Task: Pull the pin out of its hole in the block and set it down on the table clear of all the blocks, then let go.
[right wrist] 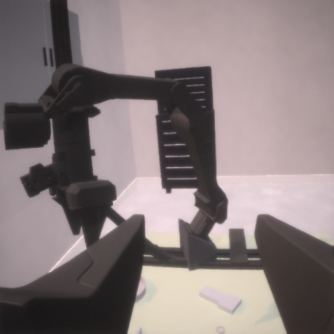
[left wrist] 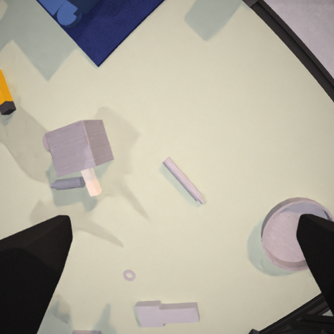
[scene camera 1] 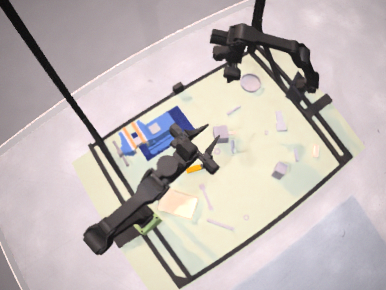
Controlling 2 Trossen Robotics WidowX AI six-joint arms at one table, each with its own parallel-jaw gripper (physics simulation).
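Observation:
Pale tray visible. Left gripper visible, right wrist view too. Right gripper visible, right wrist view as well.

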